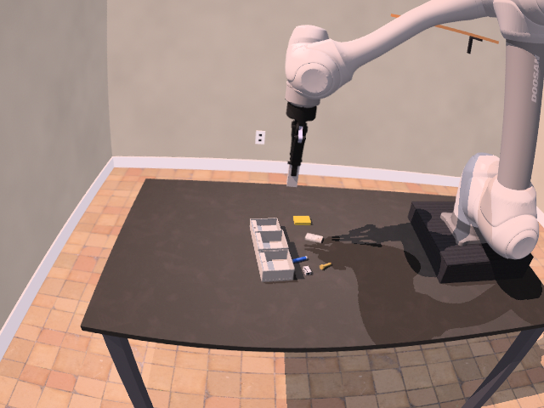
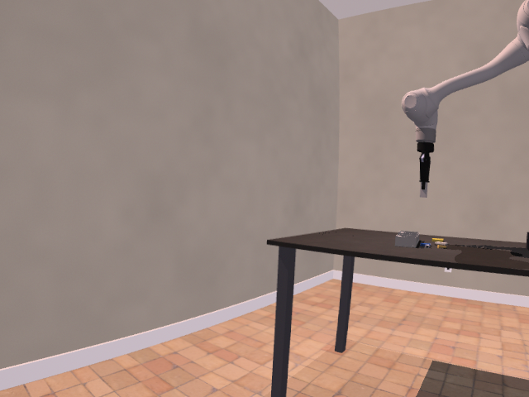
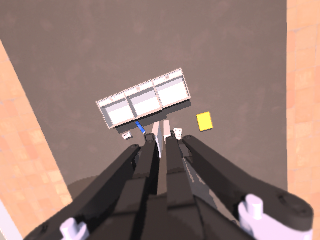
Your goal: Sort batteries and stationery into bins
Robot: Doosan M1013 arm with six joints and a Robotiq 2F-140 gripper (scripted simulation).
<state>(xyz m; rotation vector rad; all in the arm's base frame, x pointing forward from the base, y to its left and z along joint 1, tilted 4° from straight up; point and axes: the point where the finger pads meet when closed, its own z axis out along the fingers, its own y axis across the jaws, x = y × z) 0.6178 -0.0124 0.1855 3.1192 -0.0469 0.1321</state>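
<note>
The three joined white bins lies 5 cm ahead of my hand, 5 cm to the left of it and 21 cm below it. Round my hand: small white block (9 cm behind, 3 cm to the right, 22 cm below); small blue thing (4 cm behind, 8 cm to the left, 22 cm below); yellow block (6 cm behind, 12 cm to the right, 22 cm below).
</note>
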